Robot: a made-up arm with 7 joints.
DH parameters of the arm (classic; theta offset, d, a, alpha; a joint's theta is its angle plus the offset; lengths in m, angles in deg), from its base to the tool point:
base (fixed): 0 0 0 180
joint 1: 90 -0.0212 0.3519 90
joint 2: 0 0.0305 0.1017 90
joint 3: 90 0.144 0.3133 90
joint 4: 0 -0.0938 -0.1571 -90
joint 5: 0 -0.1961 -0.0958 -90
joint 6: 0 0.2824 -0.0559 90
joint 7: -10 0 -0.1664 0
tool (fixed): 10 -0.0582 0 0
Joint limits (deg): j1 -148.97..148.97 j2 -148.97..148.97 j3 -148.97..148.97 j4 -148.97..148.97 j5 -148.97..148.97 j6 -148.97..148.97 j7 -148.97..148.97
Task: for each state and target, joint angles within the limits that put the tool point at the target. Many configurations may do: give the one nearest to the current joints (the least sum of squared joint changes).
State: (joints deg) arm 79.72 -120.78 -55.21 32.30 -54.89 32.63 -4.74
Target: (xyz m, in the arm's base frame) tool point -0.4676 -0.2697 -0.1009
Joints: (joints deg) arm 106.93 -110.63 -53.96 12.99 -24.98 55.23 24.60
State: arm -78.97 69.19 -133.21 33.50 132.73 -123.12 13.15
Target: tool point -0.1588 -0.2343 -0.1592
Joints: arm -65.57 91.26 -146.01 44.86 138.93 -113.18 4.98
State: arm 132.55 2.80 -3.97 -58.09 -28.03 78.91 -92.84
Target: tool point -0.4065 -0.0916 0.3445
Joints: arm 148.97 27.27 -28.82 -65.65 -23.42 81.77 -88.22
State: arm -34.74 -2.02 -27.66 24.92 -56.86 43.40 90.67
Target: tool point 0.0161 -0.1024 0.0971
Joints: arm -19.61 12.15 16.25 -3.78 -40.18 42.35 66.31
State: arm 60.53 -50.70 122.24 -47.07 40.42 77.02 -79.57
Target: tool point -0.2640 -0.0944 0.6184
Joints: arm 57.38 -57.40 120.91 -37.40 48.91 77.24 -80.02
